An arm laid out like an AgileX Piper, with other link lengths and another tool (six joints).
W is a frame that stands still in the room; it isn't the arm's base.
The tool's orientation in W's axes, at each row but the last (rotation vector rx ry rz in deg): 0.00 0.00 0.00; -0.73 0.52 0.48; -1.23 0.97 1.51; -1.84 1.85 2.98; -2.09 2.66 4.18; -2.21 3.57 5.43; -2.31 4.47 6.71; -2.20 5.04 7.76; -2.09 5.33 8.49; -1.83 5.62 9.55; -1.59 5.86 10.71; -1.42 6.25 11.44; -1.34 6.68 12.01
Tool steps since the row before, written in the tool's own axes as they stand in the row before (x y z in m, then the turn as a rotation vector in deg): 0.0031 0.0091 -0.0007 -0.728 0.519 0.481; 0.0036 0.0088 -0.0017 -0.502 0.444 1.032; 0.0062 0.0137 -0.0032 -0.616 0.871 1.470; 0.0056 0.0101 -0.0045 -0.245 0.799 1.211; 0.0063 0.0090 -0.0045 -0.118 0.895 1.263; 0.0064 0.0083 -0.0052 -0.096 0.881 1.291; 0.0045 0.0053 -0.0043 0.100 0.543 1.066; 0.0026 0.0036 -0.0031 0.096 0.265 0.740; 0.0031 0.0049 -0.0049 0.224 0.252 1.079; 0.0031 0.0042 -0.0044 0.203 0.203 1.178; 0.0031 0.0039 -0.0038 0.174 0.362 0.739; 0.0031 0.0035 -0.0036 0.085 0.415 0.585; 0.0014 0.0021 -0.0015 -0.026 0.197 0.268
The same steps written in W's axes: 0.0031 0.0091 -0.0007 -0.728 0.519 0.481; 0.0035 0.0088 -0.0018 -0.496 0.453 1.031; 0.0058 0.0138 -0.0036 -0.614 0.886 1.462; 0.0049 0.0102 -0.0050 -0.248 0.825 1.193; 0.0054 0.0093 -0.0051 -0.127 0.932 1.235; 0.0053 0.0086 -0.0059 -0.102 0.921 1.262; 0.0035 0.0056 -0.0048 0.115 0.598 1.035; 0.0018 0.0038 -0.0034 0.121 0.308 0.719; 0.0019 0.0051 -0.0053 0.280 0.328 1.045; 0.0019 0.0045 -0.0048 0.277 0.280 1.147; 0.0019 0.0043 -0.0042 0.175 0.415 0.710; 0.0019 0.0039 -0.0040 0.062 0.444 0.566; 0.0008 0.0023 -0.0017 -0.036 0.197 0.267
